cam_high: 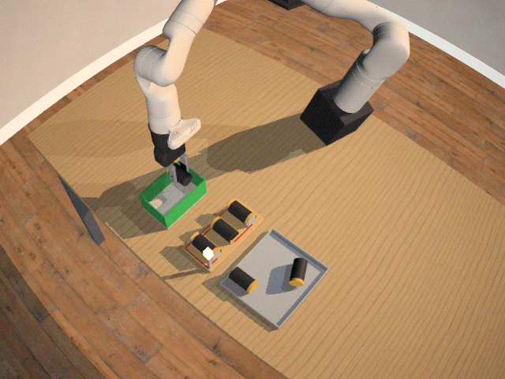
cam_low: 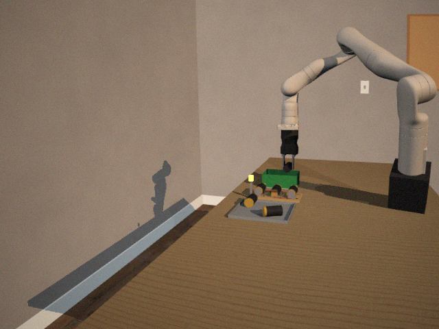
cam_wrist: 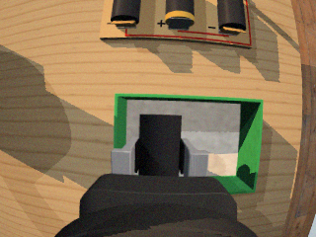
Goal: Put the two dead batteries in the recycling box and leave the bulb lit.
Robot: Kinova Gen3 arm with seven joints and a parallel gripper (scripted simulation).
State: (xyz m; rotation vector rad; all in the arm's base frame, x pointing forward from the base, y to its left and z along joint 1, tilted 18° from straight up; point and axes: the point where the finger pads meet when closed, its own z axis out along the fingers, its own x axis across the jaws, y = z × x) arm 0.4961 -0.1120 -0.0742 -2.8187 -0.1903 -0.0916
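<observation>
My hand is 30 mm short of the green recycling box and 80 mm above it. Also, from my hand: grey tray (20 mm behind, 340 mm to the left, 90 mm below).
</observation>
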